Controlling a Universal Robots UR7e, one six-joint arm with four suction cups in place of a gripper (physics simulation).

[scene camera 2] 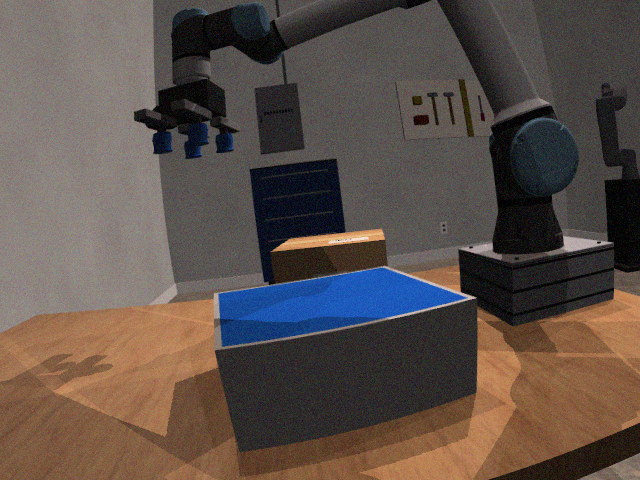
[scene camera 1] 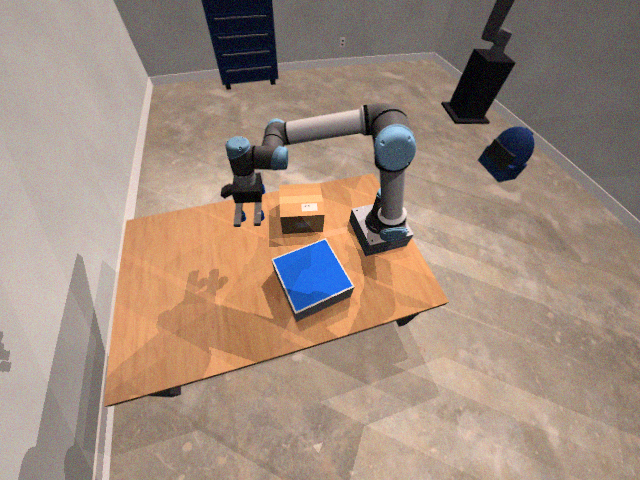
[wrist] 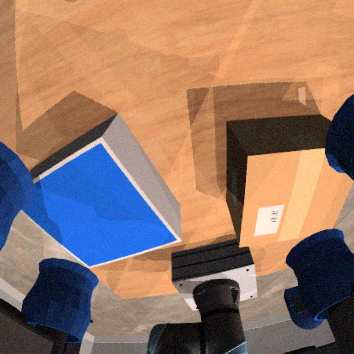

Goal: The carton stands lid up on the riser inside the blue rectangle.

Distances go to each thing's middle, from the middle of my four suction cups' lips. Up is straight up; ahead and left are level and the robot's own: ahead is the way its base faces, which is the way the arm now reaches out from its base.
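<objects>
The brown carton [scene camera 2: 303,258] is 29 cm below my suction cup, and it is also 21 cm to the right of it and 21 cm behind it.
</objects>
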